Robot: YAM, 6 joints.
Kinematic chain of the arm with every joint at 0, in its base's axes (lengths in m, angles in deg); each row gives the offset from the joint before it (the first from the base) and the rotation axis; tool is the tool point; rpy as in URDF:
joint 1: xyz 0 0 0.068 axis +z
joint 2: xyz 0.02 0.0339 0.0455 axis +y
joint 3: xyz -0.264 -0.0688 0 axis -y
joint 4: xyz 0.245 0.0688 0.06 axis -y
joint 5: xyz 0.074 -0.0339 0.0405 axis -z
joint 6: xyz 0.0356 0 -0.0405 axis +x
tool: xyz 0 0 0 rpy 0 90 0
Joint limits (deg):
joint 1: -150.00..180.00
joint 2: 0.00..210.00
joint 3: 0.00..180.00
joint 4: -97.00..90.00
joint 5: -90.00..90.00
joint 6: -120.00..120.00
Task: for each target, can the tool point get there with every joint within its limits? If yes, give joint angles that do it. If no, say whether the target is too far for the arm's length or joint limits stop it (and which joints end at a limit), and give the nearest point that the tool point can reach.
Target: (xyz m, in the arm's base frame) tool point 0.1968 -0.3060 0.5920
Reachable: yes | joints -57.54 103.79 133.74 -4.07 -2.99 24.60
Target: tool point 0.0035 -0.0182 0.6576
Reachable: yes | joints 97.85 51.65 103.34 27.52 1.65 -40.00
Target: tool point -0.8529 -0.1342 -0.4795
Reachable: no: too far | nearest point -0.5350 -0.0105 -0.2370 | short by 0.418 m
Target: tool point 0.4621 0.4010 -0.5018
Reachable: no: too far | nearest point 0.3520 0.3054 -0.3078 | short by 0.243 m
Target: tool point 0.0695 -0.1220 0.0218
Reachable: yes | joints -66.72 142.23 42.29 -79.12 -26.03 35.33
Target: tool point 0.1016 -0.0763 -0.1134
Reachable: yes | joints -50.58 169.23 22.47 66.74 -57.47 92.12
